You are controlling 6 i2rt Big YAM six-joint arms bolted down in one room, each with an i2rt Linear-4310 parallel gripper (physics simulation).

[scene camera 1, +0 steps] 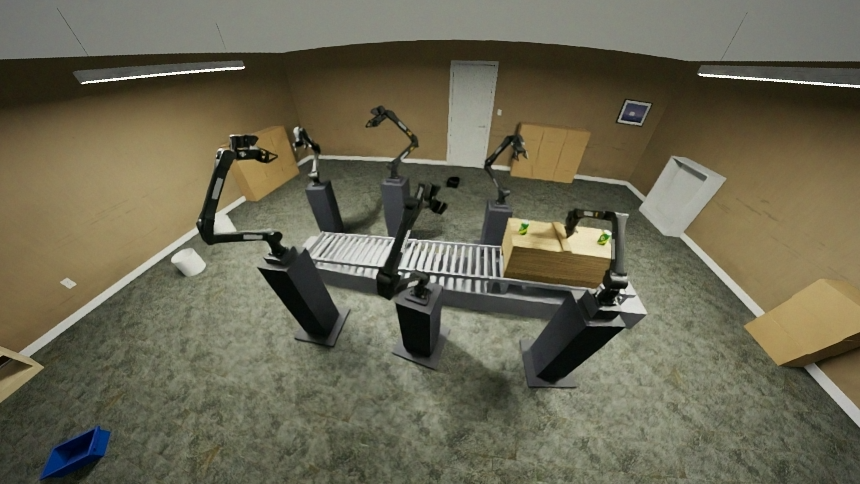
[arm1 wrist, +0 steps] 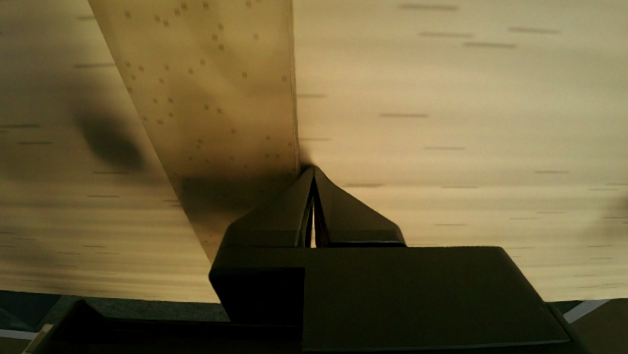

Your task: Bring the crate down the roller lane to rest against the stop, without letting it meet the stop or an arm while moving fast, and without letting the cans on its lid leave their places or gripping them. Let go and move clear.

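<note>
The wooden crate (arm1 wrist: 425, 90) (scene camera 1: 556, 269) sits on the right part of the roller lane (scene camera 1: 499, 302). A raised batten (arm1 wrist: 215, 75) (scene camera 1: 560, 235) crosses its lid. One green and yellow can (scene camera 1: 523, 228) stands on the lid left of the batten, another can (scene camera 1: 603, 237) on the right. Arm1's gripper (arm1 wrist: 314, 169) is shut and empty, its tips low at the batten's right edge in the wrist view; whether they touch is unclear. In the scene view, the front-right arm's gripper (scene camera 1: 569, 233) is at the lid beside the batten. The stop cannot be made out.
A front-left arm (scene camera 1: 213, 192) and front-middle arm (scene camera 1: 400, 240) stand along the lane's near side, raised. Three raised arms stand along the far side: left (scene camera 1: 314, 159), middle (scene camera 1: 412, 141), right (scene camera 1: 490, 168). A white bin (scene camera 1: 188, 262) stands at the left.
</note>
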